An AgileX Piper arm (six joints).
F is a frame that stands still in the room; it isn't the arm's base.
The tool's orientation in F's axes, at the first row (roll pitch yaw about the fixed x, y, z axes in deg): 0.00, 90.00, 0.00
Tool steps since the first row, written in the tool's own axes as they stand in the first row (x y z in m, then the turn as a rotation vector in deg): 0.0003, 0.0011, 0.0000, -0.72, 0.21, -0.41; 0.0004, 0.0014, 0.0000, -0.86, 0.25, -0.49; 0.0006, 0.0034, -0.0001, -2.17, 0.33, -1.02; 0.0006, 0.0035, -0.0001, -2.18, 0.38, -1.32; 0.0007, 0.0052, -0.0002, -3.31, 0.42, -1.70; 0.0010, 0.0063, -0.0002, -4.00, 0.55, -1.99
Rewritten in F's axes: 0.0000, 0.0011, -0.0003, -0.41, 0.21, 0.72; 0.0000, 0.0014, -0.0004, -0.49, 0.25, 0.86; -0.0001, 0.0034, -0.0006, -1.02, 0.33, 2.17; -0.0001, 0.0035, -0.0006, -1.32, 0.38, 2.18; -0.0002, 0.0052, -0.0007, -1.70, 0.42, 3.31; -0.0002, 0.0063, -0.0010, -1.99, 0.55, 4.00
